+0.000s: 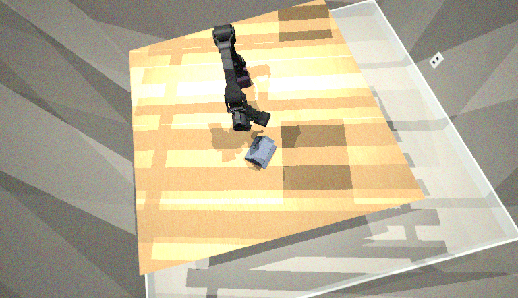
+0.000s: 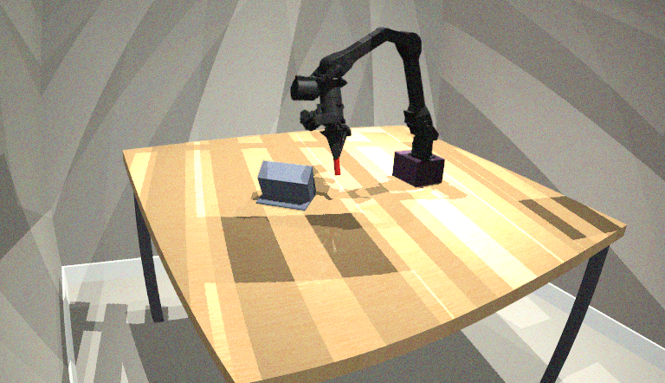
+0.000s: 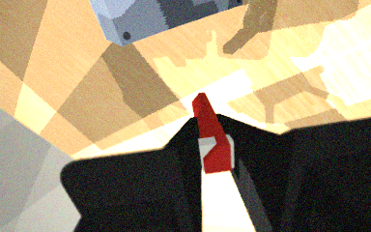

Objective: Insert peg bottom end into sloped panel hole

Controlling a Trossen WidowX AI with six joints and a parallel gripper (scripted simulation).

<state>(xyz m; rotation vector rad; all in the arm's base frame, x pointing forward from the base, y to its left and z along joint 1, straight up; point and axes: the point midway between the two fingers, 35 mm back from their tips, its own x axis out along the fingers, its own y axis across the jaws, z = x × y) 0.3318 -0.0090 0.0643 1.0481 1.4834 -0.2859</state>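
The grey-blue sloped panel lies 110 mm ahead of my gripper tip, 60 mm to the right of it and 70 mm below it. Round my gripper tip: thin red peg 10 mm to the right, 10 mm above.
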